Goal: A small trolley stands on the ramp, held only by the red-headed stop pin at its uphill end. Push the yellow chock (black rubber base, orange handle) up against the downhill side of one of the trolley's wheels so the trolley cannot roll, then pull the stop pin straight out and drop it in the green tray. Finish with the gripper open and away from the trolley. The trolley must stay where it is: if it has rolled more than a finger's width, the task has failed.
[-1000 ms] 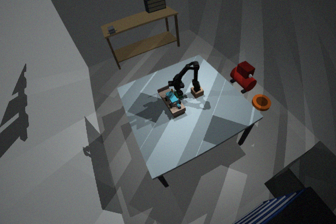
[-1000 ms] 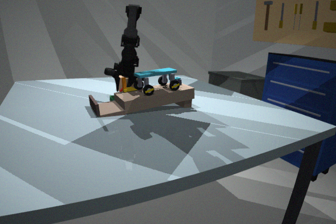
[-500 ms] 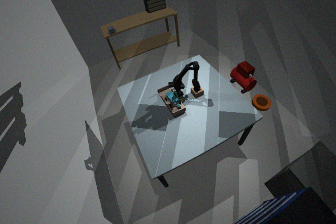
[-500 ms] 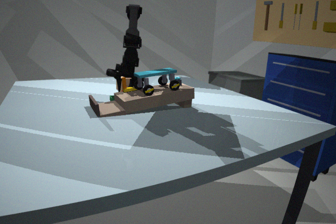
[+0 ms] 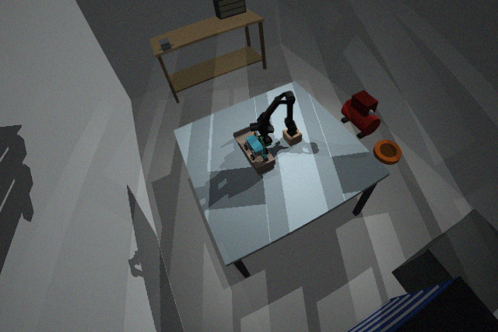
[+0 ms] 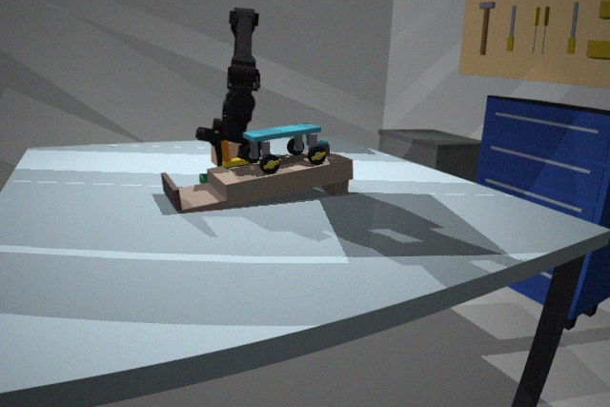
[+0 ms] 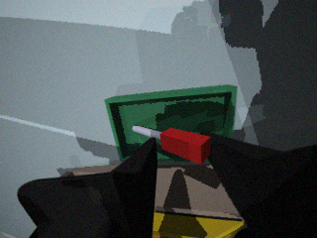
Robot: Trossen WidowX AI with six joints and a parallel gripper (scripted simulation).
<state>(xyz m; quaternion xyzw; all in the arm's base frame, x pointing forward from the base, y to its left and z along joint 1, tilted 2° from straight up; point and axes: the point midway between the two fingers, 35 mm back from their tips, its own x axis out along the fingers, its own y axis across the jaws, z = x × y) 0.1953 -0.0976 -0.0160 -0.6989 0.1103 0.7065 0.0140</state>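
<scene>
Now: gripper tip 10 mm to the left of the red-headed stop pin. The rest, counted from my gripper tip: green tray: 40 mm below, 10 mm to the right; then tan ramp: 130 mm ahead, 90 mm to the left, 20 mm above; then yellow chock: 60 mm ahead, 50 mm above, 10 mm to the right.
</scene>
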